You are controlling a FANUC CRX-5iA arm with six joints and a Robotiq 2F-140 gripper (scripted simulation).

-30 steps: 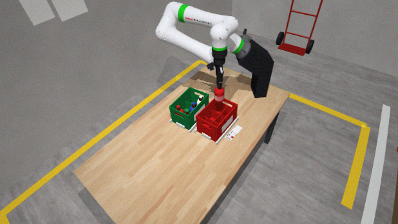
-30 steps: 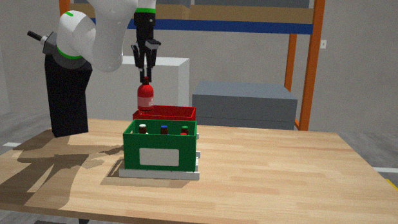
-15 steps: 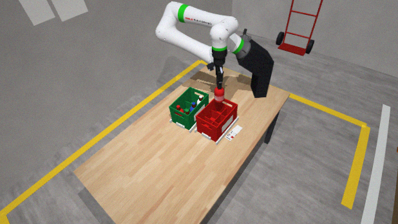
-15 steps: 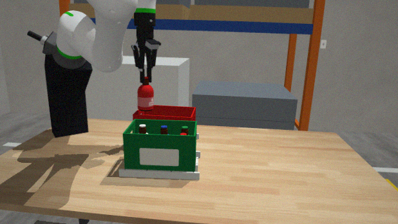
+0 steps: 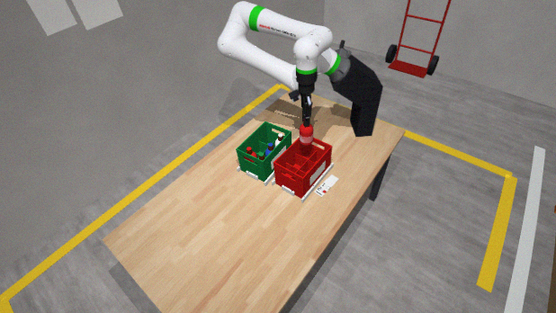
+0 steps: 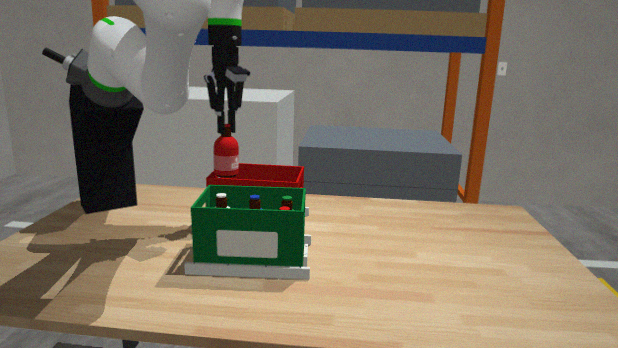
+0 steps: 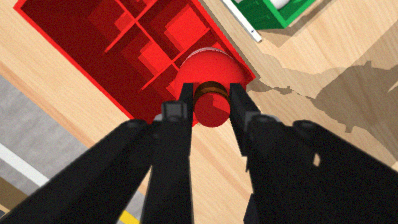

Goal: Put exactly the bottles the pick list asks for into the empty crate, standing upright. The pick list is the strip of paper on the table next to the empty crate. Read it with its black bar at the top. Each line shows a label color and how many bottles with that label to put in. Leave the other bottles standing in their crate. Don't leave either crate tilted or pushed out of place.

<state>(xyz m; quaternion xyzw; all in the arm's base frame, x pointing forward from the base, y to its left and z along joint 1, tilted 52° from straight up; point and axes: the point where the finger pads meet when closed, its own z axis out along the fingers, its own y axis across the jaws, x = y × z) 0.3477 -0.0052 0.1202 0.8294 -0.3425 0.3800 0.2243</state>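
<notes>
My gripper is now 8 cm above the red-capped bottle. Also, from my hand: blue-label bottle (25 cm below, 18 cm to the right, 7 cm ahead); then red crate (25 cm below, 9 cm ahead, 2 cm to the left); then white-capped bottle (25 cm below, 16 cm to the right, 2 cm behind).
</notes>
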